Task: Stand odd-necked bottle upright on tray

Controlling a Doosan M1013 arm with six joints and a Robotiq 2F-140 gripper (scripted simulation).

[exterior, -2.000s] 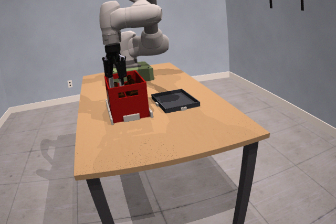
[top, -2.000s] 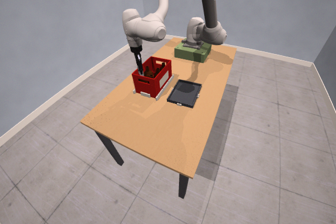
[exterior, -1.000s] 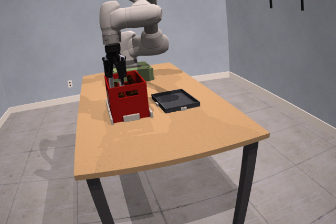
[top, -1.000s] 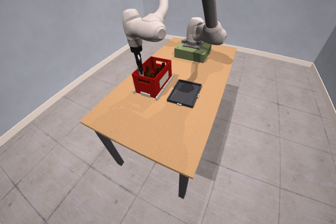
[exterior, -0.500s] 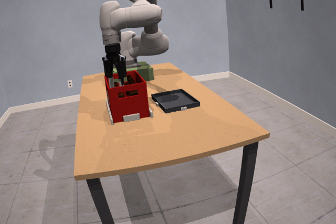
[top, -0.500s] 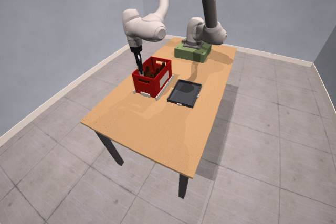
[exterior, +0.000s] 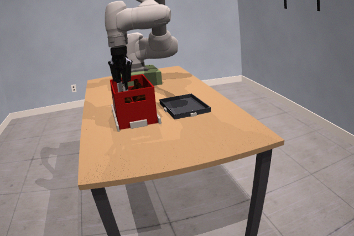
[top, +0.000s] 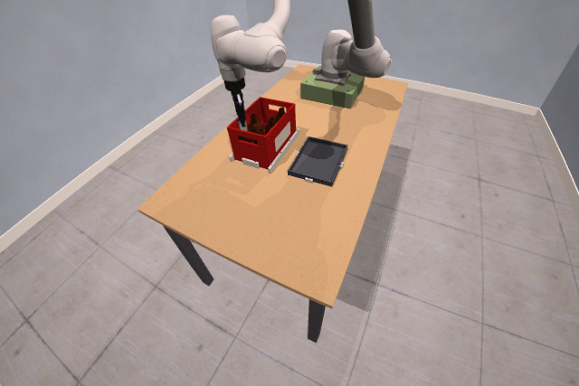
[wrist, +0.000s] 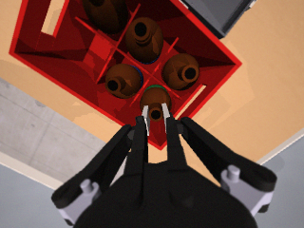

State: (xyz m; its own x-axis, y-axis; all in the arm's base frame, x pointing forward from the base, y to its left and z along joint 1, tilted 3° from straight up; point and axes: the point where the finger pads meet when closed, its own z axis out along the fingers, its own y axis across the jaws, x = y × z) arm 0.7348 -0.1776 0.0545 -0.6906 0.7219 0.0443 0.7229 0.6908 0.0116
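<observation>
The glass bottle lies 90 mm below my hand. From my hand the other things lie so: dark grey tray 80 mm behind, 310 mm to the left, 160 mm below; red crate 90 mm behind, 50 mm to the left, 90 mm below.
</observation>
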